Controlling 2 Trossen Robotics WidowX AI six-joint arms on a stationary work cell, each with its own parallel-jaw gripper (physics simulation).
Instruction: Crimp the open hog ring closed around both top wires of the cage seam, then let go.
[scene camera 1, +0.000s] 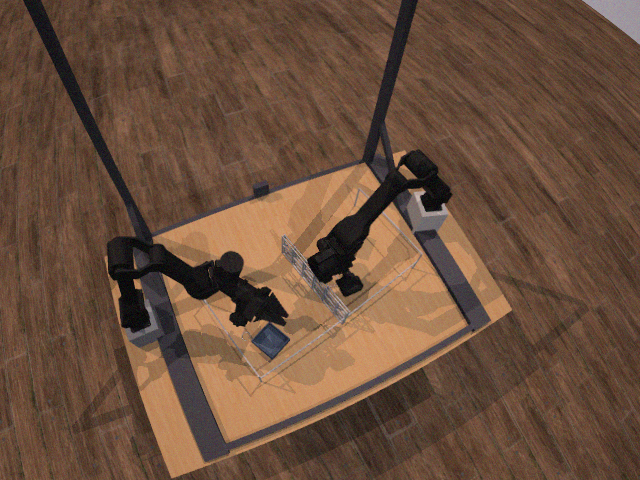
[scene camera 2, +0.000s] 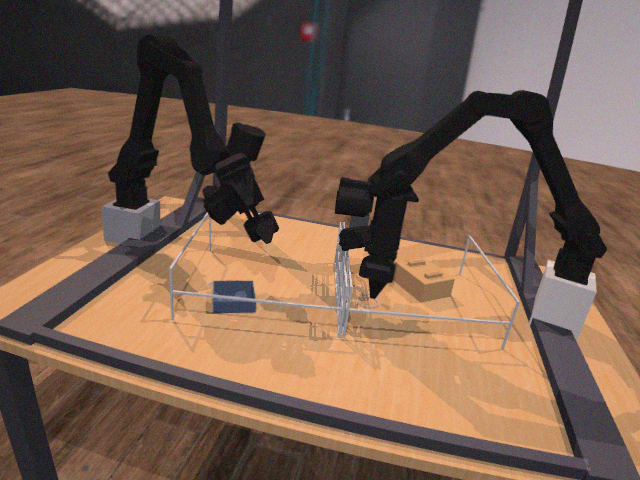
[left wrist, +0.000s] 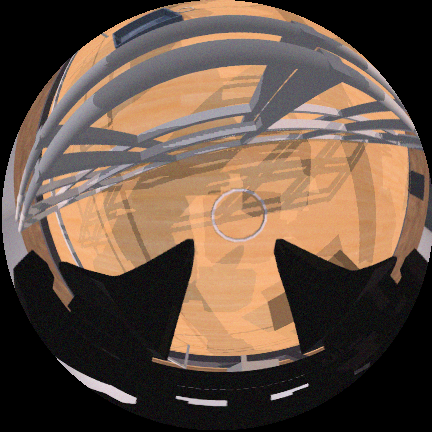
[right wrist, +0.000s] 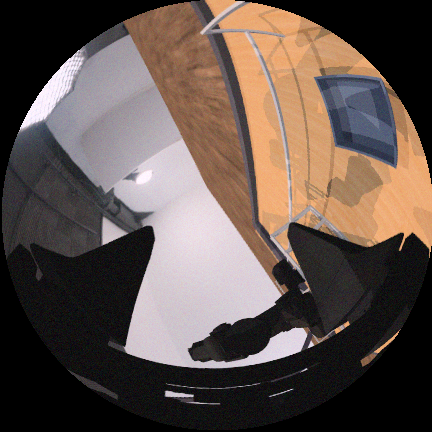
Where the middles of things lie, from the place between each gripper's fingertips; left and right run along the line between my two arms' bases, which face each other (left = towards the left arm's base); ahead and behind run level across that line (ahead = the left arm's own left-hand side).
My left hand is 12 cm past the tan block (scene camera 2: 422, 279) and 10 cm to the right of it. From my left hand the other things lie so: dark blue tray (scene camera 2: 244, 289): 10 cm ahead, 26 cm to the right, 2 cm below.
Right now my right hand is 1 cm past the dark blue tray, 5 cm to the left of it and 16 cm above it. The rest, counted from my right hand: tan block (23 cm behind, 31 cm to the left, 15 cm below).
